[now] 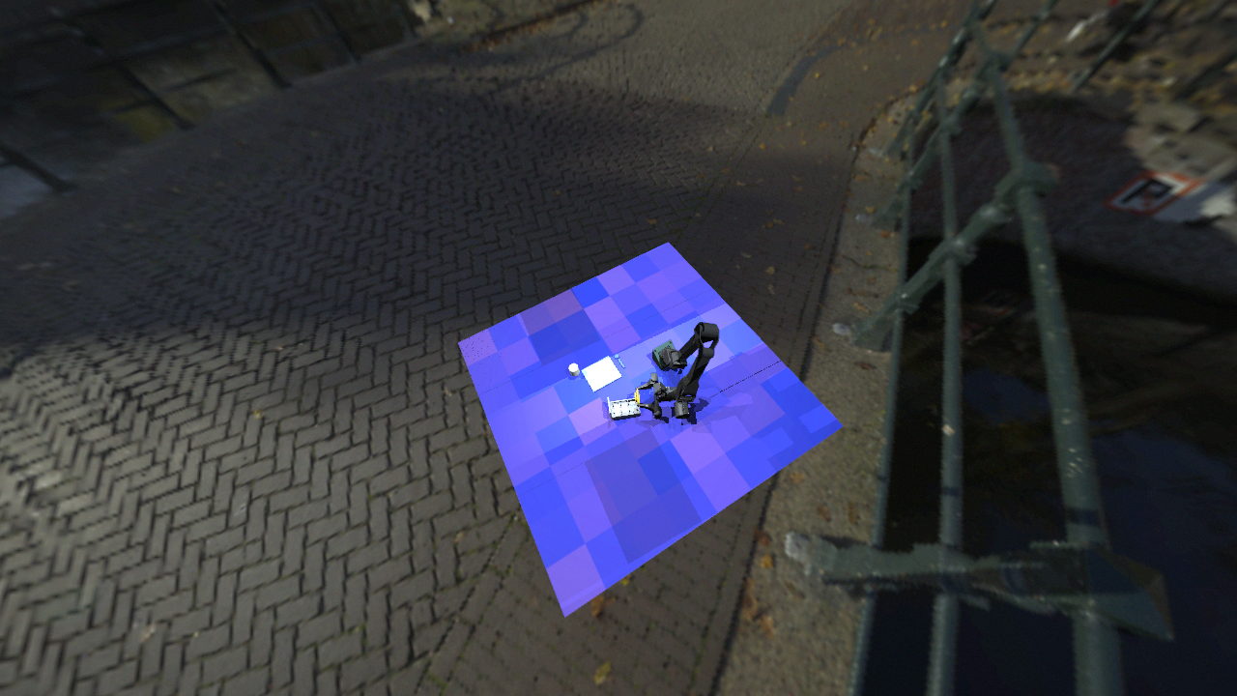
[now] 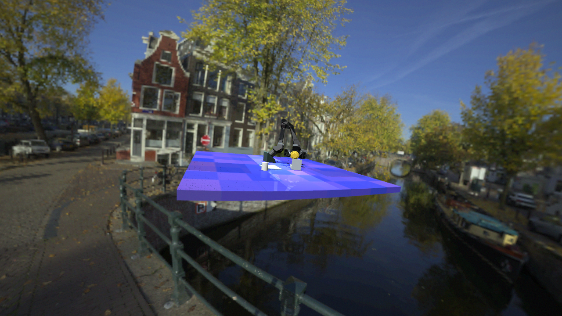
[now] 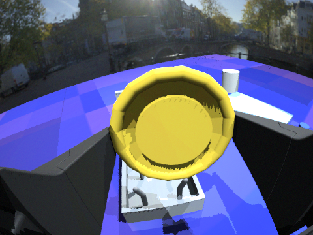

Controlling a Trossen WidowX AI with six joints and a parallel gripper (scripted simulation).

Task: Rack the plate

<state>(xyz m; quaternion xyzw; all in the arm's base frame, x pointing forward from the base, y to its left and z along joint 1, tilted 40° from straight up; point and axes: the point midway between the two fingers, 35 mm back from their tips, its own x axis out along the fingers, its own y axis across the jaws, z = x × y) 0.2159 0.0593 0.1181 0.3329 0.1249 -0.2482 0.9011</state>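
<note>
My gripper tip is 5 cm short of the dish rack, 1 cm to the left of it and 7 cm above it. The rest, counted from my gripper tip: blue spoon (6 cm behind, 23 cm to the right, 9 cm below); white cup (14 cm ahead, 30 cm to the right, 7 cm below); yellow plate (1 cm behind).
</note>
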